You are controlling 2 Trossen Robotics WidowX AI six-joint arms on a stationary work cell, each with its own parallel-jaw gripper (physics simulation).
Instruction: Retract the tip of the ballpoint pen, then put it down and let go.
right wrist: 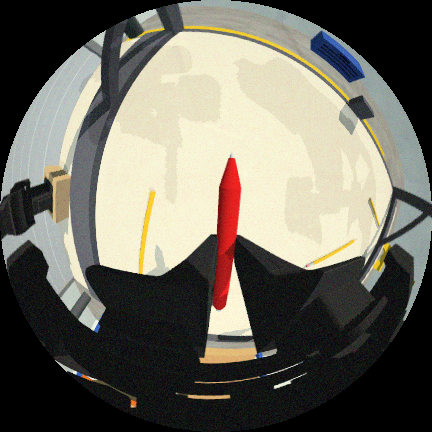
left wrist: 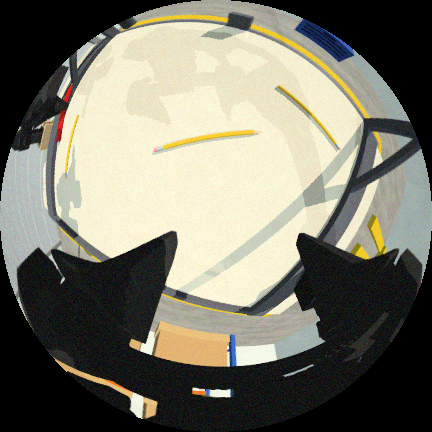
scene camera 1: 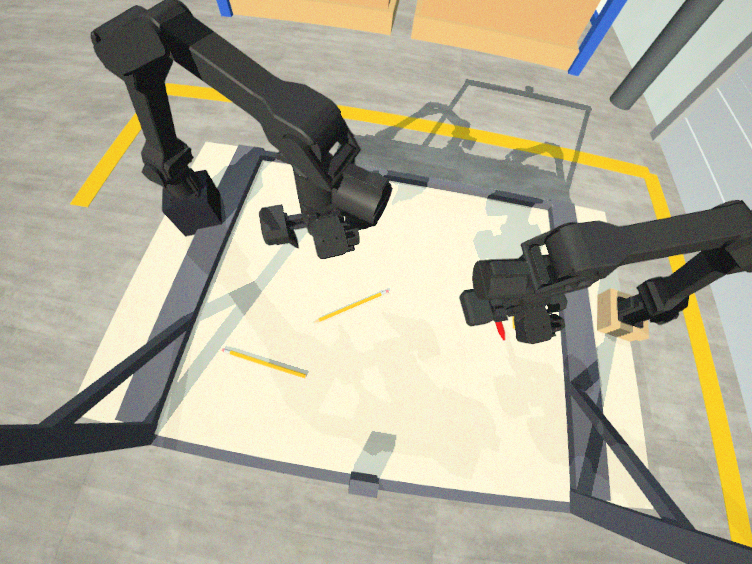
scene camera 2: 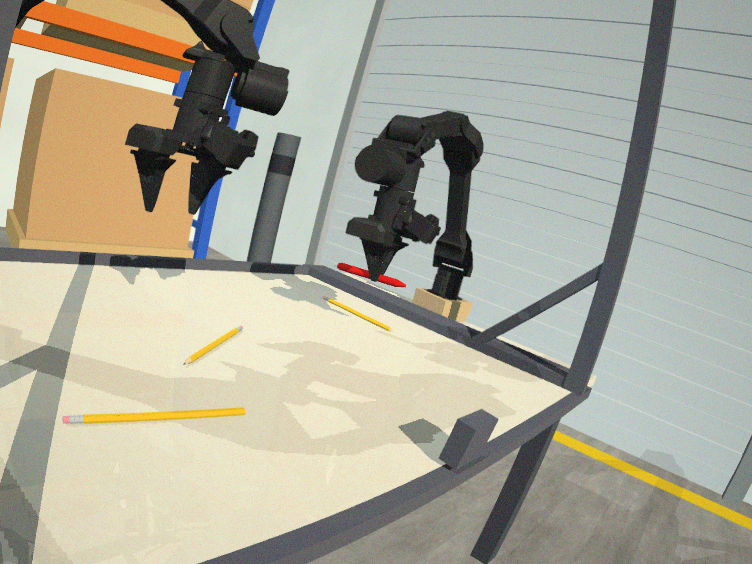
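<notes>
A red ballpoint pen is held across the fingertips of my right gripper, which is shut on it above the table. In the right wrist view its pointed end faces up the picture, with a small grey tip showing. The rounded end lies between the fingers; no button can be made out there. In scene camera 2 the pen slopes slightly down to the right. My left gripper is open and empty, high above the table.
Two yellow pencils lie on the cream table top. A third pencil lies near the right gripper. A dark frame with a small block edges the table.
</notes>
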